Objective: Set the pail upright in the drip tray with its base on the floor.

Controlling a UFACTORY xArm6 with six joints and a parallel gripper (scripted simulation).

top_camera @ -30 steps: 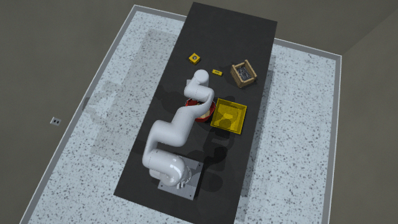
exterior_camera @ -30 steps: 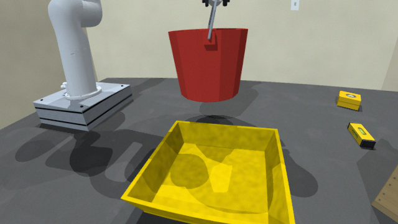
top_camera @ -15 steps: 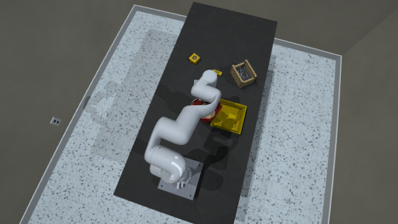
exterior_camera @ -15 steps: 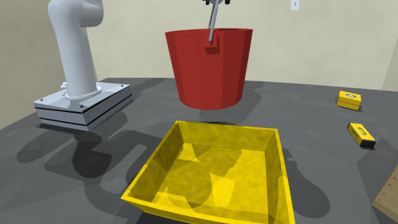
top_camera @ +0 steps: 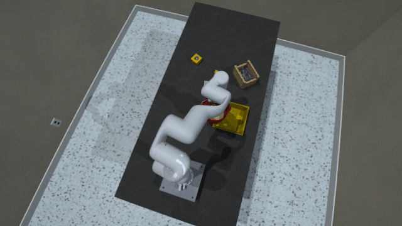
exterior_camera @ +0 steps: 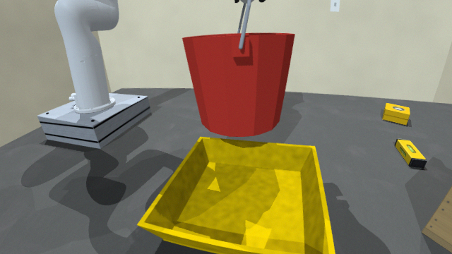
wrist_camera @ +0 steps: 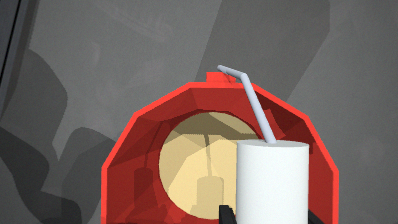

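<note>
Right now my hand is 10 mm past the red pail and 90 mm above it. From my hand the other things lie so: grey wire handle 10 mm behind, 30 mm below; then yellow drip tray 10 mm behind, 130 mm to the right, 300 mm below.
</note>
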